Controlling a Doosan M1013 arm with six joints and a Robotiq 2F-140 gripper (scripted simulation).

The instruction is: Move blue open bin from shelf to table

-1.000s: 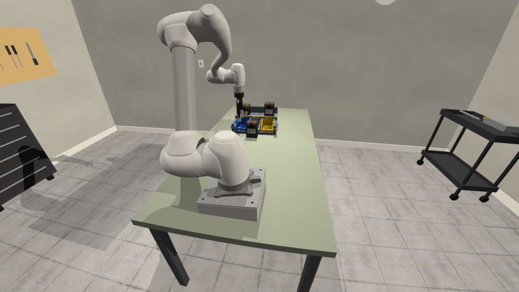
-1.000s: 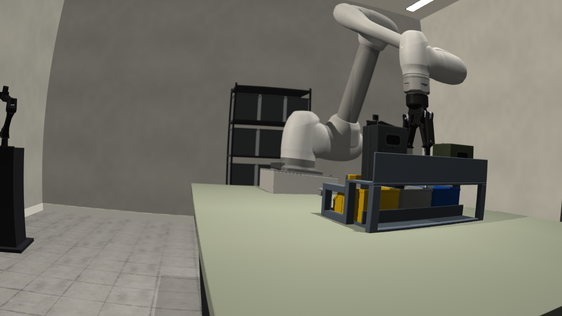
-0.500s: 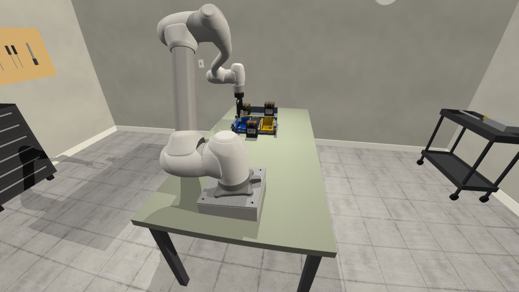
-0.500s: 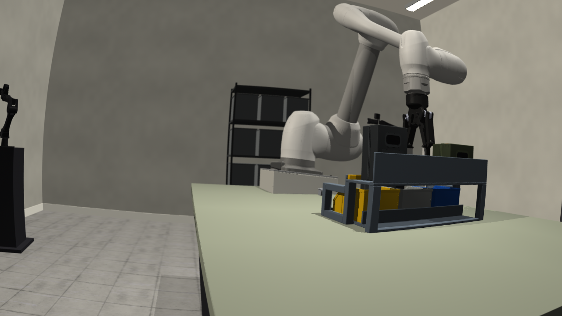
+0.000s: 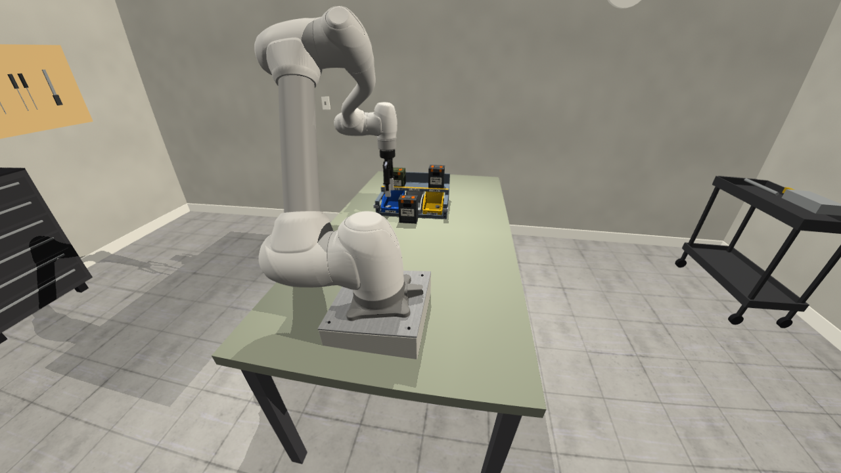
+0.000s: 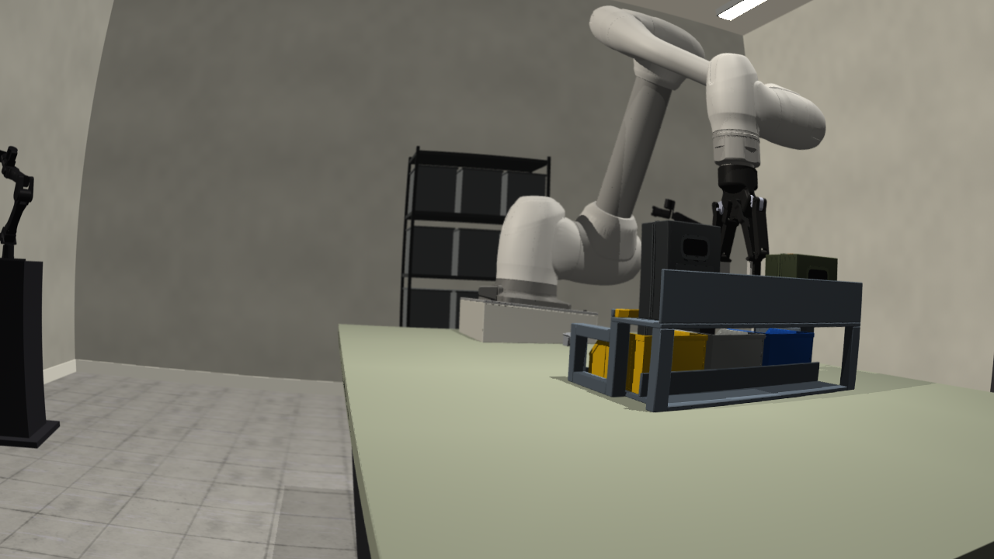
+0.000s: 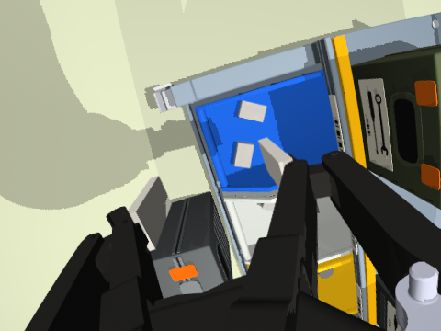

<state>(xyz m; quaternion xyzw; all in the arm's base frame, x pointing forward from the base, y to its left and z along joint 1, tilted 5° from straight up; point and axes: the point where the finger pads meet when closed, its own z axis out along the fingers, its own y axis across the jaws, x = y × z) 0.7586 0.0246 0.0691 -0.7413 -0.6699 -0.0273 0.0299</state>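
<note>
The blue open bin is 8 cm ahead of my hand, 1 cm to the right of it and 11 cm below it. The rest, counted from my hand: yellow bin: 5 cm ahead, 23 cm to the right, 11 cm below; then grey bin: 6 cm ahead, 12 cm to the right, 11 cm below.
</note>
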